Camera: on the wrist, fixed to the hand. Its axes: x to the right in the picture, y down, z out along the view.
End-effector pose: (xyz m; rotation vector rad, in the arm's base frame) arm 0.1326 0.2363 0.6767 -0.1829 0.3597 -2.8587
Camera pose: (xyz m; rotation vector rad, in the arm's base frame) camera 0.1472 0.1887 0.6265 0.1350 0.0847 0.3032
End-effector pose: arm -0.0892 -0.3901 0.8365 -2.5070 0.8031 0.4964
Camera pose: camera -0.1244 -0.4500 0.8494 -0.9282 -2.5473 -0.7904
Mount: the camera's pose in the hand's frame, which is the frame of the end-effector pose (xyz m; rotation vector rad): -0.0060 0.0610 -0.0352 -0.0322 0.1856 -3.0916
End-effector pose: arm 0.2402 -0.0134 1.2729 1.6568 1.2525 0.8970
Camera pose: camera 0.2289 -0.0203 1.3423 -1.3277 1.8030 -0.9658
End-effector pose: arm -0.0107 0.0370 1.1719 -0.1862 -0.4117 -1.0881
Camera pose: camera 0.0492 0.0577 1.1407 -0.5212 0.0896 2.0670
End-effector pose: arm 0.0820 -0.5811 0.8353 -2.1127 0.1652 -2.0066
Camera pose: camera 0.0509 -0.6417 0.8165 0.0722 1.5717 0.3773
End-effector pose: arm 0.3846 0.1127 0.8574 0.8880 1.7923 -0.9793
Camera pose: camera 0.4270 0.1693 0.8580 1.7358 -1.0099 1.0519
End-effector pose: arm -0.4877 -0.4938 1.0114 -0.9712 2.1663 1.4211
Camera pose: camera -0.5252 -0.5082 1.0696 -1.9892 -0.7914 -0.4616
